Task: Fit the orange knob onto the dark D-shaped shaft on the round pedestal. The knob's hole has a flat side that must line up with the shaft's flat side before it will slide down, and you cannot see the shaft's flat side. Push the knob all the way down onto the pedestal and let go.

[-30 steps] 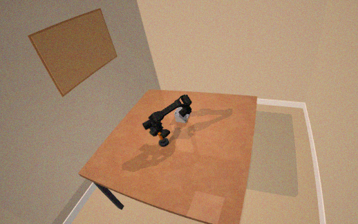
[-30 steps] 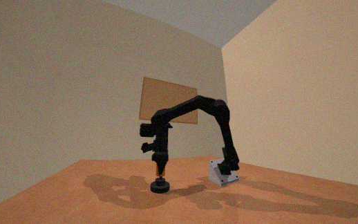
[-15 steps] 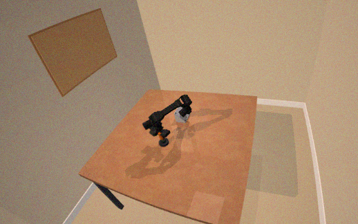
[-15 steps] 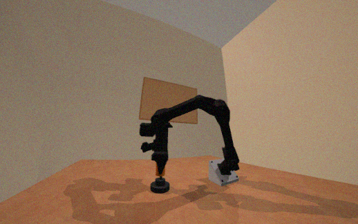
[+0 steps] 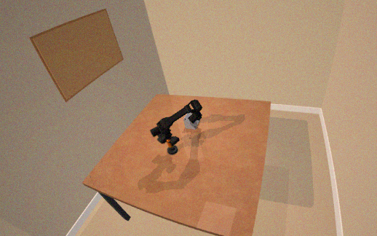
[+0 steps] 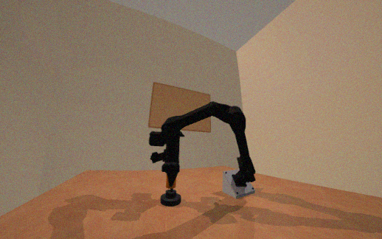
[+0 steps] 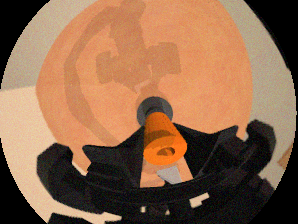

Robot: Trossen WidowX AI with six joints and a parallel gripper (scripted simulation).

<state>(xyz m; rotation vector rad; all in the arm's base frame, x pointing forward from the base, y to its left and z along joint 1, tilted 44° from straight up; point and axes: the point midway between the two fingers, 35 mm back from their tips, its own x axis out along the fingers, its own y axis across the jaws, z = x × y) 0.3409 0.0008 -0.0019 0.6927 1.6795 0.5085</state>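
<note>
My gripper tip is now 2 cm below the orange knob. Also, from my gripper tip: round dark pedestal: 4 cm below.
</note>
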